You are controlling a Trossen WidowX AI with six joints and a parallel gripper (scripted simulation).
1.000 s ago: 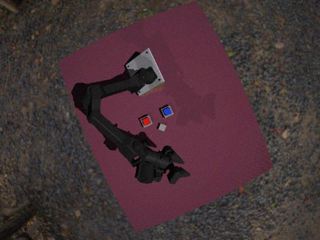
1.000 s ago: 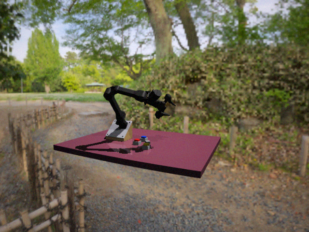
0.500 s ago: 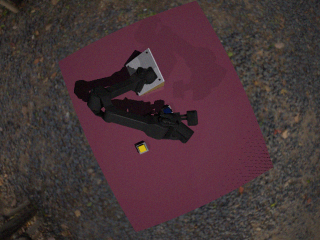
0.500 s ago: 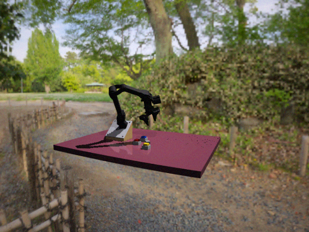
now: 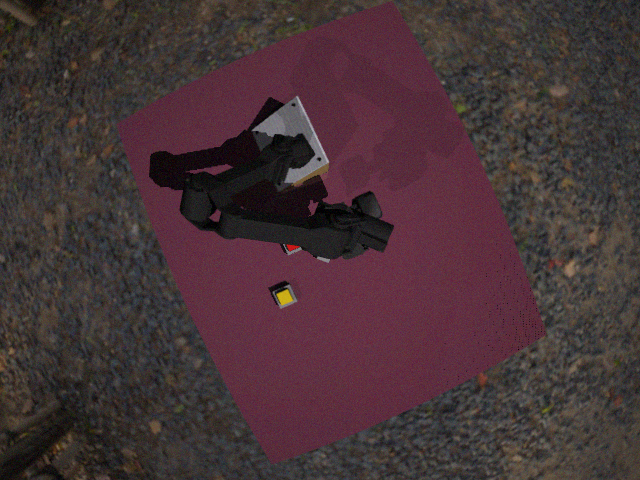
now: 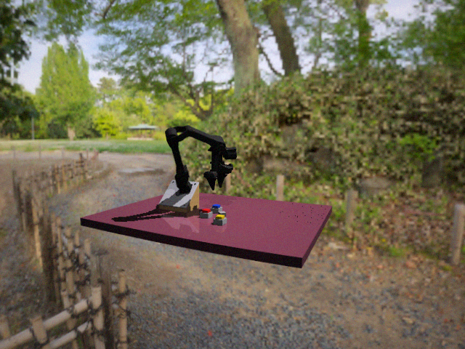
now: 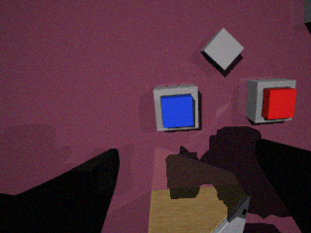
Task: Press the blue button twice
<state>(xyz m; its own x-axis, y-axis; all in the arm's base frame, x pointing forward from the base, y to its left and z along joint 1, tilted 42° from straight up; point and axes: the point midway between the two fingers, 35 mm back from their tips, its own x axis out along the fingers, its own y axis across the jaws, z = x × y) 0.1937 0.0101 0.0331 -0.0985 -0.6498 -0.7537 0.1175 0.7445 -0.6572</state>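
Now: the blue button 90 mm below my gripper tip. From my gripper tip the other things lie so: grey block: 120 mm below, 60 mm to the right, 50 mm ahead; yellow button: 200 mm to the right, 90 mm below, 90 mm ahead.
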